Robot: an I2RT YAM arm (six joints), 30 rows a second.
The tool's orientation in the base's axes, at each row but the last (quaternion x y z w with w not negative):
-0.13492, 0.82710, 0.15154, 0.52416
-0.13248, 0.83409, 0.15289, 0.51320
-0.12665, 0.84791, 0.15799, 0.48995
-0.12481, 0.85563, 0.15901, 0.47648
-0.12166, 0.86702, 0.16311, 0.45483
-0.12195, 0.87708, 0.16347, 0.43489
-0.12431, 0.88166, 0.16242, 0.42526
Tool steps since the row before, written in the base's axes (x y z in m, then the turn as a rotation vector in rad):
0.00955, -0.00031, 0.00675, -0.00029, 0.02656, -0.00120
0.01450, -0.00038, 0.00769, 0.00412, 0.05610, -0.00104
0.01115, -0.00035, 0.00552, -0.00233, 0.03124, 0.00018
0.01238, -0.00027, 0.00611, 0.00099, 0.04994, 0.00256
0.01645, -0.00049, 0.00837, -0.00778, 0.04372, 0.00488
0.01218, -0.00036, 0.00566, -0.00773, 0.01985, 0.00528
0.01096, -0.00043, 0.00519, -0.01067, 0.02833, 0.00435
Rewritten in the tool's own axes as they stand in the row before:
-0.01006, -0.00320, 0.00504, -0.00050, 0.02435, 0.01066
-0.01322, -0.00491, 0.00840, -0.00447, 0.04983, 0.02574
-0.01023, -0.00365, 0.00609, -0.00089, 0.02957, 0.01032
-0.01158, -0.00383, 0.00647, -0.00580, 0.04589, 0.01903
-0.01606, -0.00492, 0.00767, -0.00245, 0.04374, 0.00878
-0.01173, -0.00364, 0.00545, -0.00109, 0.02191, -0.00079
-0.01072, -0.00337, 0.00457, 0.00075, 0.03056, 0.00099

